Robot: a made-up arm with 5 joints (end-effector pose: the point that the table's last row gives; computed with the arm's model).
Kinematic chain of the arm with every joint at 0, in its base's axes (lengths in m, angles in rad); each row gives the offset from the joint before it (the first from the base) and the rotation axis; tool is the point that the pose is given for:
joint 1: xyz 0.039 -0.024 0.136 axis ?
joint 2: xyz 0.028 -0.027 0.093 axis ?
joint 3: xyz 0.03 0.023 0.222 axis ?
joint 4: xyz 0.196 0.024 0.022 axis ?
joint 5: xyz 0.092 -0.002 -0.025 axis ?
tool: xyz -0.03 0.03 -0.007
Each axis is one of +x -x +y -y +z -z.
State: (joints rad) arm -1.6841 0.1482 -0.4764 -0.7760 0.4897
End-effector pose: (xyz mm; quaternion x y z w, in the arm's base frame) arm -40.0 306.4 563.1 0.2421 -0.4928 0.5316 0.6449
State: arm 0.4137 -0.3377 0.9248 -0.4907 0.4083
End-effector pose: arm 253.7 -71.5 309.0 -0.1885 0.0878 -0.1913 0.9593
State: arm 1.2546 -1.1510 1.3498 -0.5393 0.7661
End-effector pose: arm 106.1 -117.2 302.5 -0.3905 0.0890 -0.5878 0.7029
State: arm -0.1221 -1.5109 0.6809 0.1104 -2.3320
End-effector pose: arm 8.8 -25.3 473.7 0.8672 -0.0859 0.3455 0.3482
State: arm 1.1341 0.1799 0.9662 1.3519 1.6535
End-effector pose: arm 95.7 -125.4 278.8 0.1488 0.6669 0.4737 0.5556
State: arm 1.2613 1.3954 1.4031 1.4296 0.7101
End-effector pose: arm 100.9 -98.6 229.6 -0.6184 -0.5423 -0.5261 0.2160
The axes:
joint 1: -z
joint 2: +y
joint 3: +y
joint 4: +y
joint 5: -x

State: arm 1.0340 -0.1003 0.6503 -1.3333 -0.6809
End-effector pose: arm 214.5 -229.5 404.8 0.0904 -0.4653 -0.3198 0.8204
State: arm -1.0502 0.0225 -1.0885 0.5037 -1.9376
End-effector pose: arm 120.6 146.0 670.2 0.7639 0.2610 0.4706 0.3561
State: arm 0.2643 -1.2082 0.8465 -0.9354 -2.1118
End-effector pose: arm 59.8 -20.8 486.6 0.6484 -0.3863 0.4694 0.4583
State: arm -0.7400 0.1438 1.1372 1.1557 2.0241
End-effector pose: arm 104.7 34.1 259.9 0.4528 -0.3580 -0.8081 0.1172
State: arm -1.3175 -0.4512 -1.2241 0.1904 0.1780
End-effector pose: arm -16.3 -52.8 693.1 0.3604 -0.5726 0.4017 0.6171
